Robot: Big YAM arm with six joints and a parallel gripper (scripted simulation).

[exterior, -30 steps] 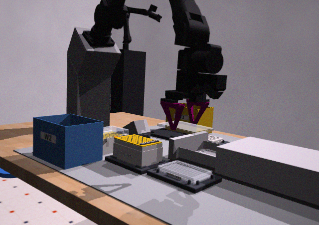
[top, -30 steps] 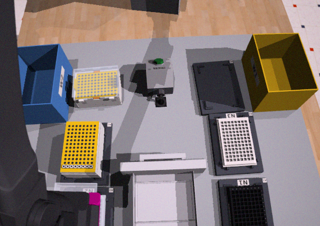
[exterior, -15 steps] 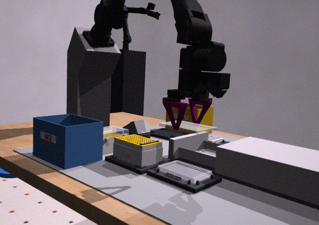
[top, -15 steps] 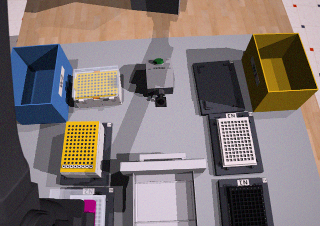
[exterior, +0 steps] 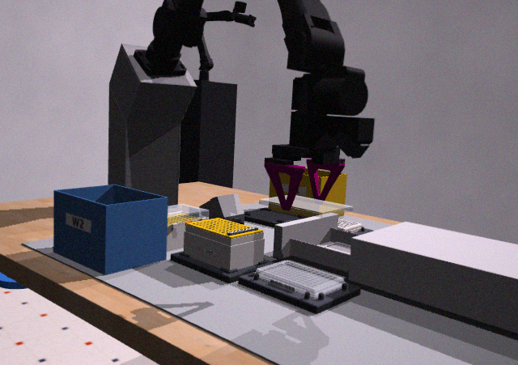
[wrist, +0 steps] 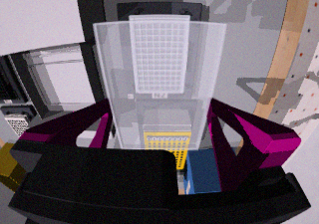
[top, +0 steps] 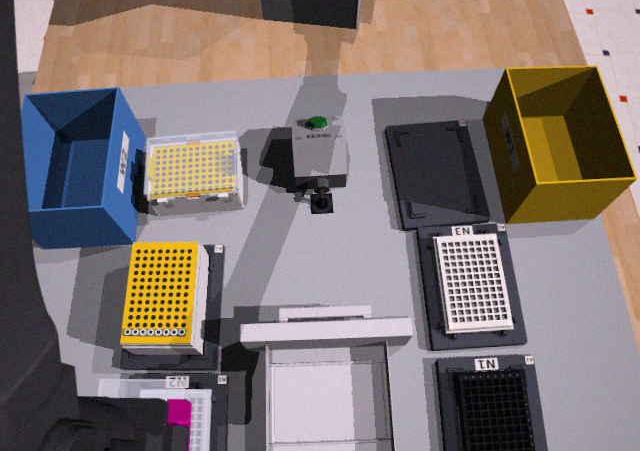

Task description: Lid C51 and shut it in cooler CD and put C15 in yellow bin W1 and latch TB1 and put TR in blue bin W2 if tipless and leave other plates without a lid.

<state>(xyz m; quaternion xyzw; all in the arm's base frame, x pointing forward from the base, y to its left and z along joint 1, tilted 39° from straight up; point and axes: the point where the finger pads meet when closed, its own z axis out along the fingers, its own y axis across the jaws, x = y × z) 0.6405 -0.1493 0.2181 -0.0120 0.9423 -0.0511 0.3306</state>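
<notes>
The clear plate is 13 cm below my hand. From my hand the other things lie so: tip rack TR: 18 cm behind, 9 cm below, 2 cm to the right; plate lid: right at my hand; nest N2: 14 cm below.
</notes>
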